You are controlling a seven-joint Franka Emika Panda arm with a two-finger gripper.
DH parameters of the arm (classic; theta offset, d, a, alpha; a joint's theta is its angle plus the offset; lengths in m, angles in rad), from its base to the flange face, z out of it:
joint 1: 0 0.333 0 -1.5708
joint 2: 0 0 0 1.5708
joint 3: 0 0.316 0.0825 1.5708
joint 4: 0 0 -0.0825 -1.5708
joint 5: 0 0.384 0 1.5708
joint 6: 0 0 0.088 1.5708
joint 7: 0 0.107 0 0
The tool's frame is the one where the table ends.
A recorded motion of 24 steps. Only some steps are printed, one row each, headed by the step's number.
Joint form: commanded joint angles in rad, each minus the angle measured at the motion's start. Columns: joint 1, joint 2, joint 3, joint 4, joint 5, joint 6, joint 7.
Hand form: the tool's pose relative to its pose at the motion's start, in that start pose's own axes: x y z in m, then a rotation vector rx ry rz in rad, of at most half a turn. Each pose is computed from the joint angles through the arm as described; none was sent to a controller.
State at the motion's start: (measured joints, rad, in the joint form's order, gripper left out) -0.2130 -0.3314 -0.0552 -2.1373 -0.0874 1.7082 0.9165
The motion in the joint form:
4: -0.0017 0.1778 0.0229 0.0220 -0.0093 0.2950 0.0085
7: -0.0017 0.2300 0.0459 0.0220 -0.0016 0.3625 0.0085
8: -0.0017 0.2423 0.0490 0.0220 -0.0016 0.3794 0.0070
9: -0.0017 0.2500 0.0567 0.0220 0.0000 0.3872 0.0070
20: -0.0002 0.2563 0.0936 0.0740 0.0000 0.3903 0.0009
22: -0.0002 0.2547 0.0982 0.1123 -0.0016 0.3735 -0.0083
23: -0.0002 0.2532 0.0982 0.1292 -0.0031 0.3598 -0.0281
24: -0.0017 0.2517 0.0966 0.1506 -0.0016 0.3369 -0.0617
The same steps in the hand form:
4: 0.0304 -0.0671 0.0416 0.1013 0.1002 -0.0260
7: 0.0283 -0.0891 0.0600 0.1177 0.1067 -0.0502
8: 0.0287 -0.0934 0.0644 0.1215 0.1096 -0.0558
9: 0.0263 -0.0978 0.0673 0.1226 0.1092 -0.0634
20: 0.0150 -0.1160 0.0432 0.1615 0.1429 -0.1045
22: 0.0155 -0.1190 0.0249 0.1781 0.1596 -0.1159
23: 0.0162 -0.1189 0.0171 0.1792 0.1657 -0.1346
24: 0.0181 -0.1174 0.0082 0.1766 0.1681 -0.1625

